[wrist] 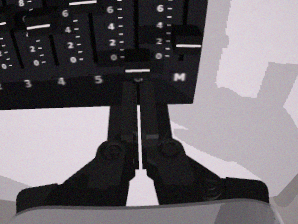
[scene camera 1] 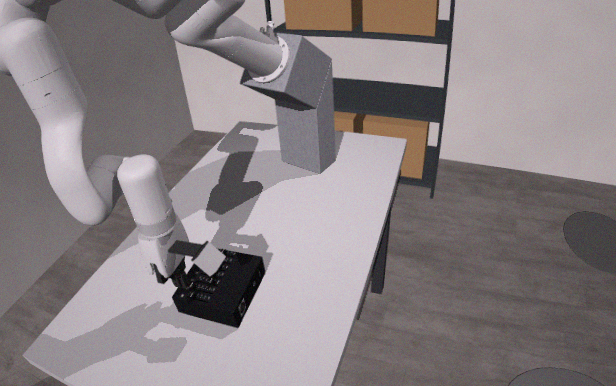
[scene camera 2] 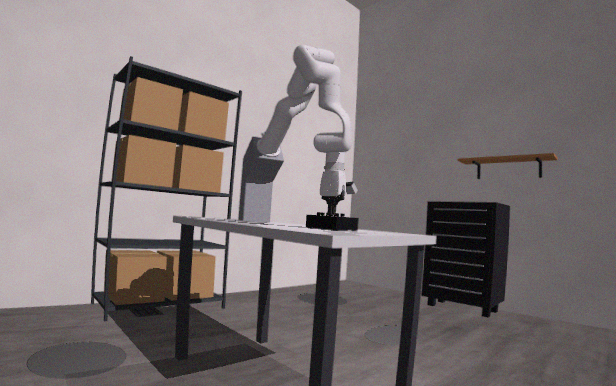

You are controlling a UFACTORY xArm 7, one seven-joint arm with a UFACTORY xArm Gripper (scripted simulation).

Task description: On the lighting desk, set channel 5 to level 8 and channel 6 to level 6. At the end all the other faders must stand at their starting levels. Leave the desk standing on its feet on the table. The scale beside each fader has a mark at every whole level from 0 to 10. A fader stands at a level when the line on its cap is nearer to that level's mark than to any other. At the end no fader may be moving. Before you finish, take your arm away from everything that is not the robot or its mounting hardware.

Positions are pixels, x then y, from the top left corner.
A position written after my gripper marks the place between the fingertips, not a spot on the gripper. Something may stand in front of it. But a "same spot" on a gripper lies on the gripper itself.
Labels:
my gripper: wrist; scene camera 1; scene camera 2 331, 214
same spot on my gripper: [scene camera 1: 180, 279] = [wrist: 158, 126]

